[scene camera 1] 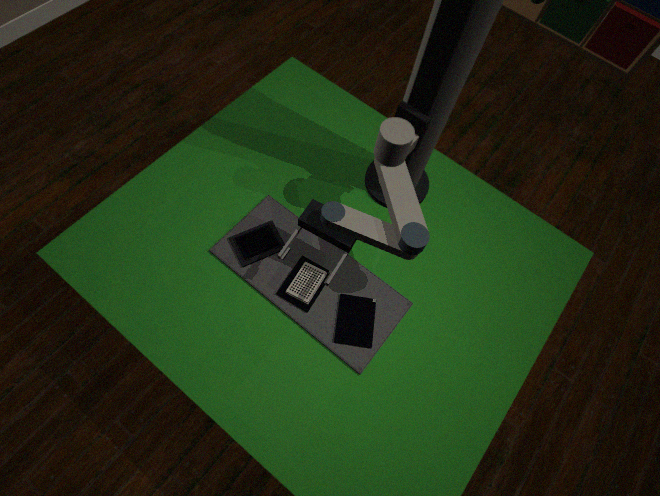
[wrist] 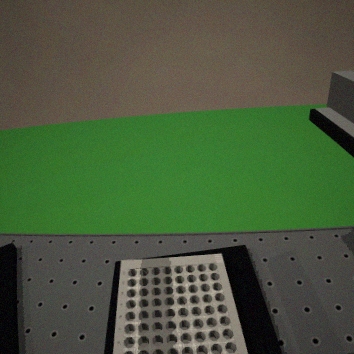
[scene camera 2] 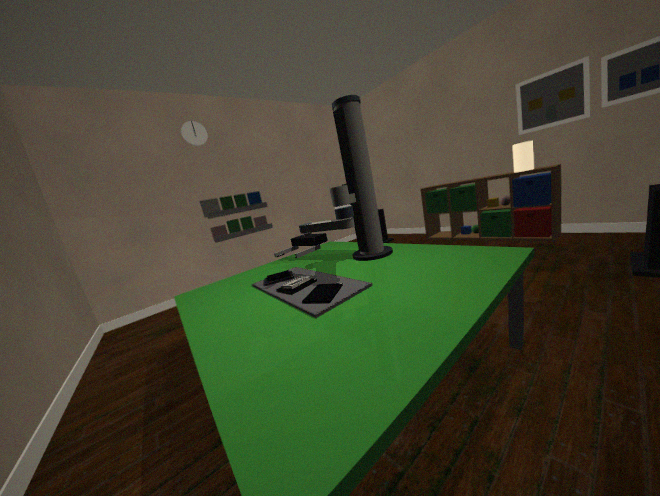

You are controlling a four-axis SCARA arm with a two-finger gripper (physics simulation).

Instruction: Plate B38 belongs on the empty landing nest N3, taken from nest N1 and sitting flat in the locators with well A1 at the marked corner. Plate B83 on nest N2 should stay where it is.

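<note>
White well plate B38 (scene camera 1: 306,282) (scene camera 2: 297,283) (wrist: 170,305) lies on the middle black nest (scene camera 1: 281,291) (wrist: 252,300). In the wrist view more black shows on its right; full seating and well A1 cannot be made out. My gripper (scene camera 1: 305,269) (scene camera 2: 286,256) is open and empty, raised above the plate with its fingers wide apart. A dark plate or raised nest (scene camera 1: 256,243) (scene camera 2: 279,276) is at the left. A flat black nest (scene camera 1: 354,320) (scene camera 2: 322,293) with a small white corner mark is at the right. Nest numbers and B83's label cannot be read.
The nests stand on a grey perforated board (scene camera 1: 392,301) (scene camera 2: 352,288) (wrist: 55,290) on the green table (scene camera 1: 213,341) (scene camera 2: 320,373) (wrist: 165,170). The arm's column (scene camera 1: 453,69) (scene camera 2: 365,176) stands behind the board. Part of a finger (wrist: 340,112) shows at the wrist view's right edge.
</note>
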